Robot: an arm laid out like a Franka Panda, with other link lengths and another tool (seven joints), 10 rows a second.
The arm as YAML. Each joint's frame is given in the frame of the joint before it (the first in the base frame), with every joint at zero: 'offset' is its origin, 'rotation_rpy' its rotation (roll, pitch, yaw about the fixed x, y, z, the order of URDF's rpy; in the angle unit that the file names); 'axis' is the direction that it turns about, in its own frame. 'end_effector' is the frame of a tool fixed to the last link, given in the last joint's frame.
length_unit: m
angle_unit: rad
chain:
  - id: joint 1
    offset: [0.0, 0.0, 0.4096]
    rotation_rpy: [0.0, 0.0, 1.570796]
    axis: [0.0, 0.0, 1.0]
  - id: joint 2
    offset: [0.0, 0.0, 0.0]
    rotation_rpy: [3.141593, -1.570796, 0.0]
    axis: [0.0, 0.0, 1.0]
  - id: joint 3
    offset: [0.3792, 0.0, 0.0]
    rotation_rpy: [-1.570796, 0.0, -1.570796]
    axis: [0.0, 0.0, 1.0]
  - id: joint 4
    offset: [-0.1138, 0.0, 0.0]
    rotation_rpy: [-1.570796, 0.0, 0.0]
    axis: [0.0, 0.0, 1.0]
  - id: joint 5
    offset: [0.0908, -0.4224, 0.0]
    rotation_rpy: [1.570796, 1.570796, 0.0]
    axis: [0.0, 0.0, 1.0]
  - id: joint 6
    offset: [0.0, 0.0, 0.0]
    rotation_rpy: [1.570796, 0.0, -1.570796]
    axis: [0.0, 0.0, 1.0]
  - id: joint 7
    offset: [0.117, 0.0, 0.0]
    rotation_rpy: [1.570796, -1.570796, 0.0]
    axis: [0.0, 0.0, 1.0]
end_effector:
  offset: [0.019, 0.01, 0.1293]
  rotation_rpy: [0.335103, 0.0, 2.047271]
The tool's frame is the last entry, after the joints.
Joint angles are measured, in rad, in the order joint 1, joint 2, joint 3, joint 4, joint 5, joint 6, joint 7. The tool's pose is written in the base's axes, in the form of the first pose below.
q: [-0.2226 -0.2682 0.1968 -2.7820 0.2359 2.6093 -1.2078]
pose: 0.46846 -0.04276 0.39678 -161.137 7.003 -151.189
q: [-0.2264 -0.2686 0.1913 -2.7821 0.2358 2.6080 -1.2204]
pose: 0.46811 -0.04682 0.39686 -161.146 7.018 -150.985
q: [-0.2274 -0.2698 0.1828 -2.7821 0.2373 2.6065 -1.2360]
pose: 0.46777 -0.05095 0.39736 -161.185 7.129 -150.691
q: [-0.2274 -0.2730 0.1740 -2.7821 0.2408 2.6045 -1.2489]
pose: 0.46730 -0.05482 0.39868 -161.243 7.348 -150.603
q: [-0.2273 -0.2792 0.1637 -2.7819 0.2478 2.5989 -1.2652]
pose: 0.46641 -0.05926 0.40097 -161.409 7.651 -150.552
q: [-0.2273 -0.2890 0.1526 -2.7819 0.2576 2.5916 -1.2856]
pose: 0.46518 -0.06405 0.40458 -161.566 8.110 -150.431
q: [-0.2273 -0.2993 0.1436 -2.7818 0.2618 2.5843 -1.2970]
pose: 0.46401 -0.06774 0.40848 -161.596 8.462 -150.426
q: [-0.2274 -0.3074 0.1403 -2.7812 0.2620 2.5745 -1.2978]
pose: 0.46299 -0.06876 0.41119 -161.709 8.493 -150.525
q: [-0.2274 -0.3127 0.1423 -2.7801 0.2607 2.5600 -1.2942]
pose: 0.46195 -0.06715 0.41210 -162.039 8.145 -150.508
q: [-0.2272 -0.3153 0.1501 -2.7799 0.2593 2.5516 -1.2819]
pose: 0.46141 -0.06328 0.41210 -162.234 7.793 -150.677
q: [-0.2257 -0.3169 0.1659 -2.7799 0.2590 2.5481 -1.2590]
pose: 0.46159 -0.05571 0.41206 -162.272 7.492 -151.000
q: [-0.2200 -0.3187 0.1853 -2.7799 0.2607 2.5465 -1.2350]
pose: 0.46214 -0.04477 0.41226 -162.232 7.273 -151.042
